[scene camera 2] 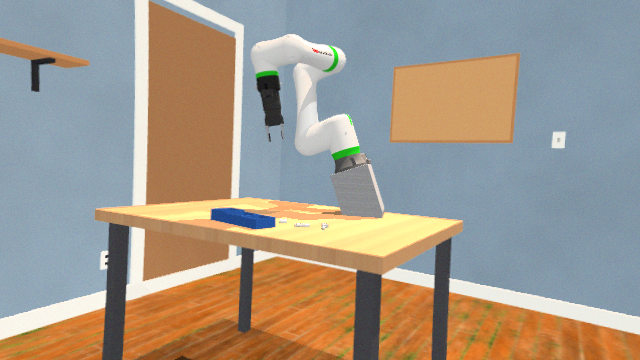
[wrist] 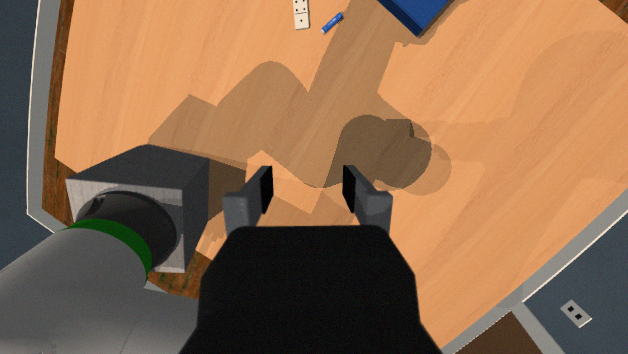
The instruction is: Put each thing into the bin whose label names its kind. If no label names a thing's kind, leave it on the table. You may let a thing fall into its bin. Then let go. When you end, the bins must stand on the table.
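Frame: origin at the arm's base, x back, y left, z down, level; metres.
Seen in the pictures: gripper, fingertip midpoint: [scene camera 2: 276,140] [wrist: 307,179]; arm's base at its link origin: [scene camera 2: 351,169] [wrist: 129,231].
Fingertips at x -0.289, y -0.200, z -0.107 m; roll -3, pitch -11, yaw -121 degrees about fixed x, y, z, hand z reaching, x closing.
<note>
Pixels of each thing's top centre, then the offset from my fingertips to it. Level surfaces: height alone.
- white domino at its top centre: [wrist: 300,13] dx -0.147, dy +0.168, dz +0.297 m
- small blue cylinder at its top centre: [wrist: 331,22] dx -0.159, dy +0.112, dz +0.294 m
- blue bin at its top centre: [scene camera 2: 242,211] dx -0.278, dy +0.091, dz +0.265 m
- wooden table at its surface level: dz +0.304 m
My gripper [scene camera 2: 276,138] [wrist: 307,179] is open and empty, high above the table. In the wrist view a white domino [wrist: 301,16] with black dots lies at the top edge, partly cut off. Beside it, apart, lies a small blue cylinder [wrist: 332,23] with a pale end. A blue bin [scene camera 2: 242,219] [wrist: 418,15] stands on the table; the wrist view shows one corner of it. No label can be read. In the scene view three small pale things, one [scene camera 2: 283,220] near the bin, a flat one [scene camera 2: 302,225] and another [scene camera 2: 324,226], lie right of the bin; their kinds are too small to tell.
The wooden table [scene camera 2: 400,230] [wrist: 500,210] carries the arm's grey base block [scene camera 2: 358,192] [wrist: 196,215], which stands at the left in the wrist view. The arm's shadow falls across the table between the gripper and the bin. Walls and a door stand beyond the table.
</note>
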